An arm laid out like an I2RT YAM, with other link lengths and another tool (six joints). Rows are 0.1 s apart.
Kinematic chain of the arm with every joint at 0, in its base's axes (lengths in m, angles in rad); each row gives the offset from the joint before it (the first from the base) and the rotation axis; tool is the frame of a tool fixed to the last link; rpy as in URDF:
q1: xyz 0 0 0.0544 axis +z
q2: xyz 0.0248 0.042 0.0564 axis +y
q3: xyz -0.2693 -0.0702 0 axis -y
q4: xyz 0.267 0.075 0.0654 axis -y
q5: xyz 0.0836 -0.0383 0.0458 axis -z
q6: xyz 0.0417 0 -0.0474 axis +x
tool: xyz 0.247 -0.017 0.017 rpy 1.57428 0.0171 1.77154
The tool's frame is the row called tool.
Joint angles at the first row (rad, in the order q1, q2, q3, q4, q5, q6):
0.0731, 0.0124, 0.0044, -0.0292, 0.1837, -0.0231
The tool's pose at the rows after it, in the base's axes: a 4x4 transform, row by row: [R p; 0 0 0 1], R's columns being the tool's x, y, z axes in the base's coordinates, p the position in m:
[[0.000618 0.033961 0.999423 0.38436], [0.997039 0.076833 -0.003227 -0.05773], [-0.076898 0.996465 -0.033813 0.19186], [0 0 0 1]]
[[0.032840 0.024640 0.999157 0.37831], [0.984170 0.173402 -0.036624 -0.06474], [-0.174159 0.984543 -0.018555 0.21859], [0 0 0 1]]
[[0.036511 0.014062 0.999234 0.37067], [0.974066 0.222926 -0.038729 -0.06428], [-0.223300 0.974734 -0.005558 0.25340], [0 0 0 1]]
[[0.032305 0.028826 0.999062 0.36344], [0.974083 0.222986 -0.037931 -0.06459], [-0.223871 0.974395 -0.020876 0.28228], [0 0 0 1]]
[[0.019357 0.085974 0.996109 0.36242], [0.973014 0.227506 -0.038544 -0.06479], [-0.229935 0.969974 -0.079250 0.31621], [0 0 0 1]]
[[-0.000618 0.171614 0.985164 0.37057], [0.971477 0.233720 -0.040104 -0.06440], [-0.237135 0.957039 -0.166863 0.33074], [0 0 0 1]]
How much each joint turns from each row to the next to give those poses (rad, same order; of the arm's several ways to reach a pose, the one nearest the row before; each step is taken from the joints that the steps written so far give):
-0.0001, 0.0001, 0.0175, 0.0012, 0.0927, -0.0366
0.0001, -0.0001, 0.0470, -0.0111, 0.0309, -0.1034
-0.0001, 0.0179, 0.0984, -0.0569, -0.0001, -0.0538
0.0004, 0.0554, 0.1331, -0.0934, -0.0003, 0.0012
-0.0003, 0.1472, 0.2117, -0.1232, 0.0000, -0.0004
0.0000, 0.1552, 0.1820, -0.1156, 0.0008, 0.0000

